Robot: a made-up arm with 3 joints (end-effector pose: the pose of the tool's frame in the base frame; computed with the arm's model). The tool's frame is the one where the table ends.
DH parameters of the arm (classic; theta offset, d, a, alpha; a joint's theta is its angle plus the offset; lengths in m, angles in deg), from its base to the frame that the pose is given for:
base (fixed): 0 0.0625 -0.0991 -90
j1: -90 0.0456 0.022 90
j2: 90 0.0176 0.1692 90
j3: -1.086 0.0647 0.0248 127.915
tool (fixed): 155.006 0.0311 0 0
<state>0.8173 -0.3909 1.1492</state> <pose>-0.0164 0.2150 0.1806 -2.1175 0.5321 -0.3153</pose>
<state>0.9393 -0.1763 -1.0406</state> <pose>-0.0130 0.1951 0.1056 2.9668 -0.7206 -1.8702</pose>
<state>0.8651 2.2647 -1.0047</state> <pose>-0.1882 -0.0224 -0.0349 1.1739 -0.7667 1.8105</pose>
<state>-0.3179 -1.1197 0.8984</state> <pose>-0.1896 0.0935 0.2700 -1.1331 -0.0851 -0.4852</pose>
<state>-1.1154 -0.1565 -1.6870</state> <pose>-0.1775 0.1783 0.1050 -2.1951 0.7788 -2.8780</pose>
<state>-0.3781 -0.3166 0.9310</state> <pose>-0.1673 0.2251 0.1740 -1.7873 -0.5428 -0.5341</pose>
